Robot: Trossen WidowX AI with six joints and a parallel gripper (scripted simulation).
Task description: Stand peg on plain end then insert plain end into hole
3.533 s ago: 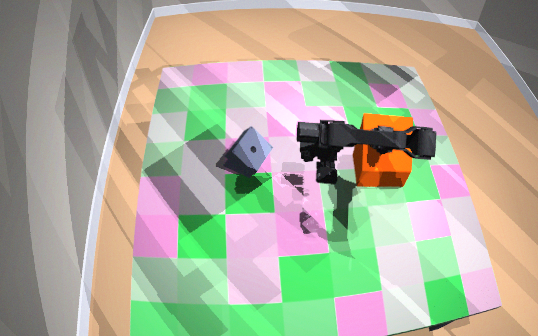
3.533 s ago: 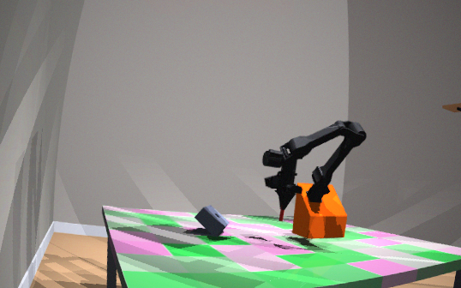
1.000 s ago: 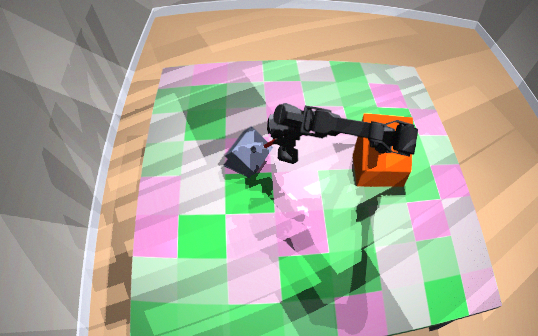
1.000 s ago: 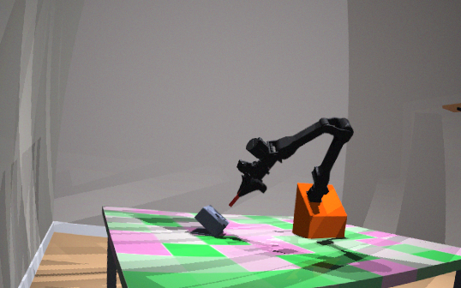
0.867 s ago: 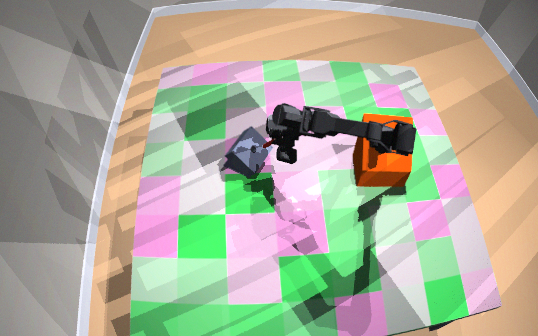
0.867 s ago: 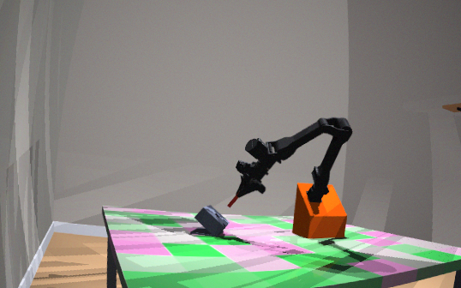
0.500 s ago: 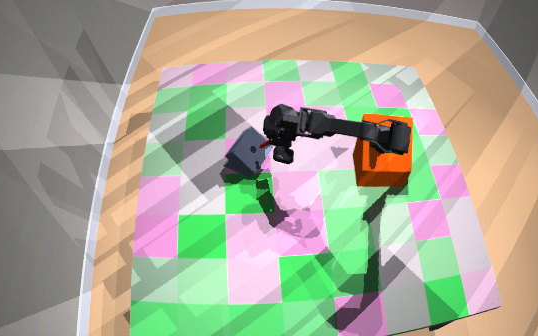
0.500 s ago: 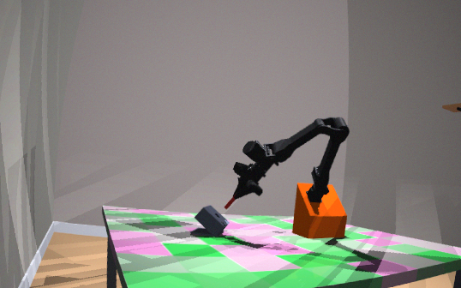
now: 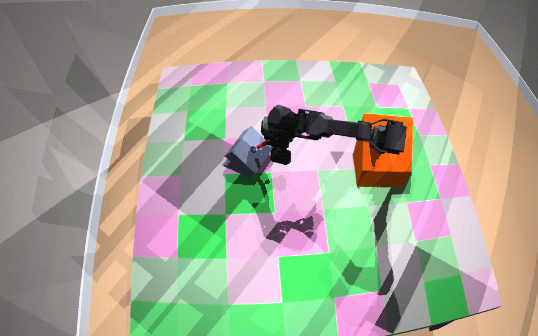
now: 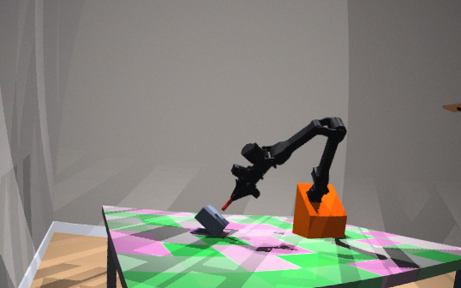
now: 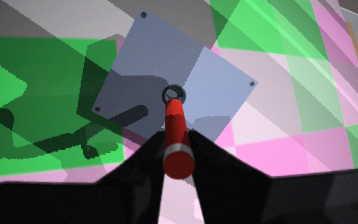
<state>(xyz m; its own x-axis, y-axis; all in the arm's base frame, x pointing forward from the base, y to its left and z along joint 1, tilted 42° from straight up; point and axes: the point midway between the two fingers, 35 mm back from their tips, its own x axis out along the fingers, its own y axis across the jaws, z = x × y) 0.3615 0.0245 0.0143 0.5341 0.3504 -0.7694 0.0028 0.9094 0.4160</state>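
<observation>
The grey-blue sloped panel lies 9 cm below my gripper tip, 6 cm ahead of it and 3 cm to the right of it. From my gripper tip the other things lie so: red peg right at my gripper tip.
</observation>
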